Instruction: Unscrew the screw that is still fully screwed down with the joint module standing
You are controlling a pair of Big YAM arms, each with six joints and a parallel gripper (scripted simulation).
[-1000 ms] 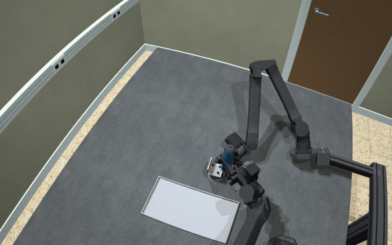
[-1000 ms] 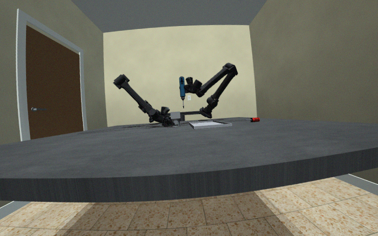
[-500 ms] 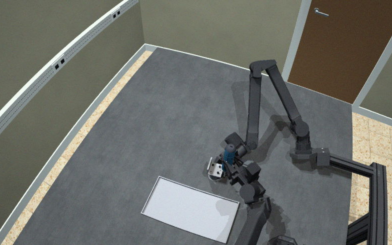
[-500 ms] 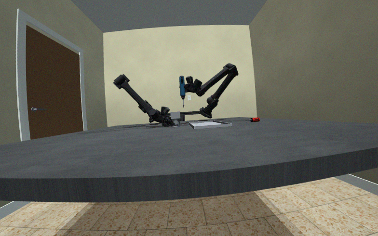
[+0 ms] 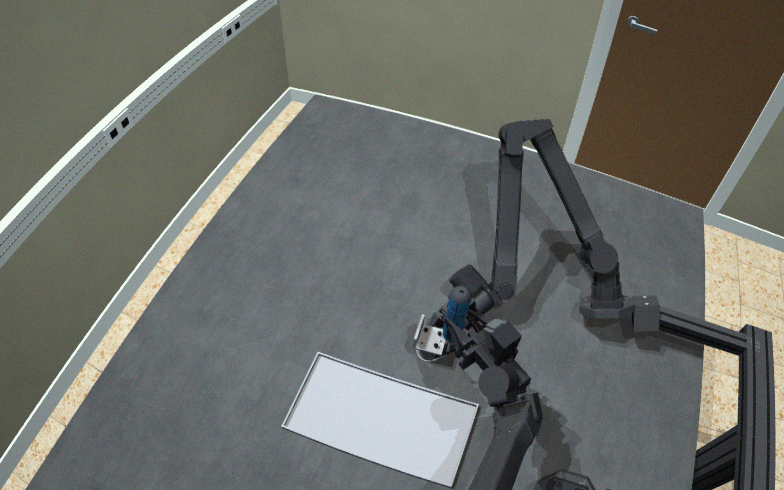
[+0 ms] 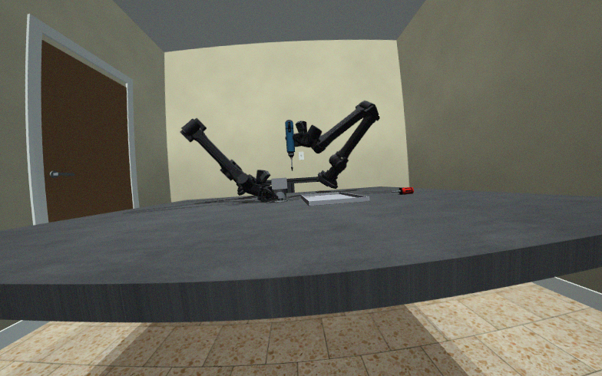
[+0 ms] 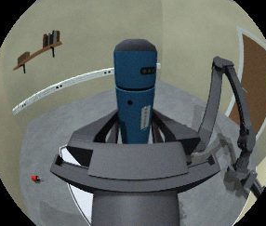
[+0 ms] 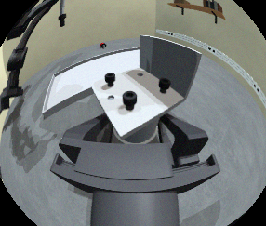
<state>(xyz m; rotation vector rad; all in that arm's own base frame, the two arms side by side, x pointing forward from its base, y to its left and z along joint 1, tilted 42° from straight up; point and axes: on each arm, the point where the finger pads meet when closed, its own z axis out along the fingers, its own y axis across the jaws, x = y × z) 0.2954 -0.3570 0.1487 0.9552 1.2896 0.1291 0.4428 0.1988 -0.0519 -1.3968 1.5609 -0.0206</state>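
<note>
Right now the grey bracket is 5 cm above my right hand. Also, from my right hand: flat white tray 22 cm to the left, 4 cm ahead, 2 cm below; then red-handled screwdriver 55 cm to the left, 10 cm ahead, 1 cm below.
</note>
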